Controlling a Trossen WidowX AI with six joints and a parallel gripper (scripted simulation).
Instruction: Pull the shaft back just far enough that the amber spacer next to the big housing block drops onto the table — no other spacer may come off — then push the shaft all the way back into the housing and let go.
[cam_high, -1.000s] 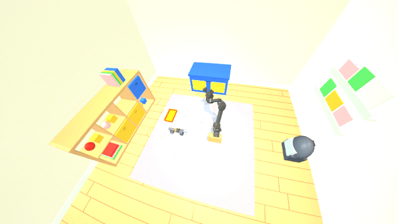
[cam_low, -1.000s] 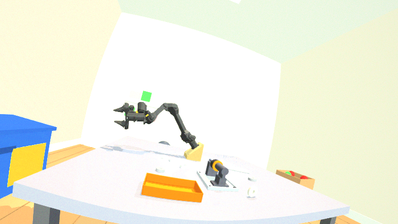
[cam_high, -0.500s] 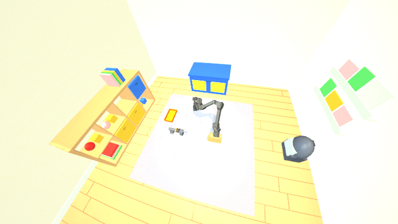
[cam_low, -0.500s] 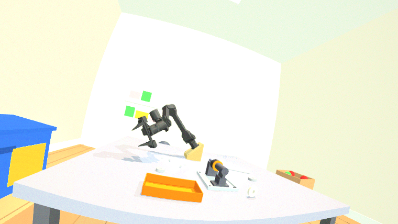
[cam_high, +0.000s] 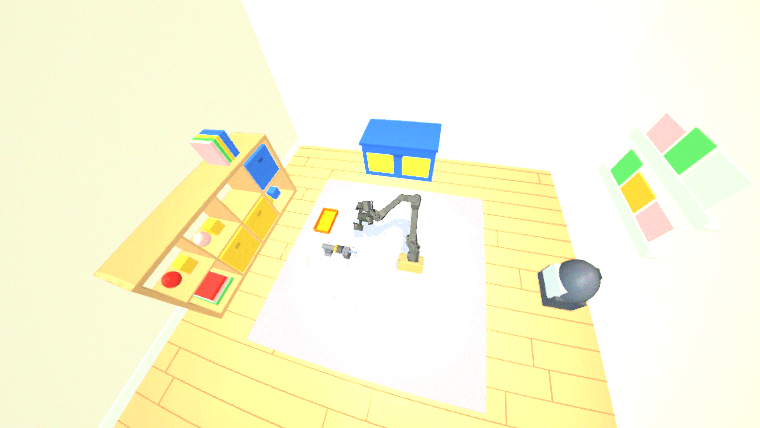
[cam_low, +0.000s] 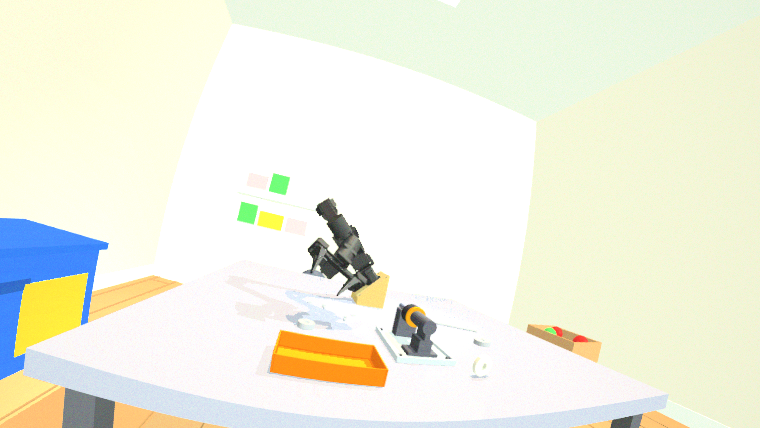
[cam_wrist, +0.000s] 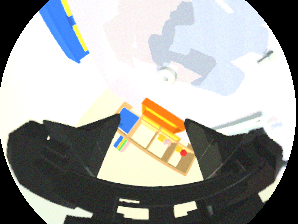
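Right now my gripper tip is 70 mm short of the amber spacer, 240 mm to the right of it and 40 mm above it. Also, from my gripper tip: orange tray: 240 mm ahead, 10 mm to the right, 110 mm below; then grey shaft fixture: 100 mm ahead, 240 mm to the left, 70 mm below.
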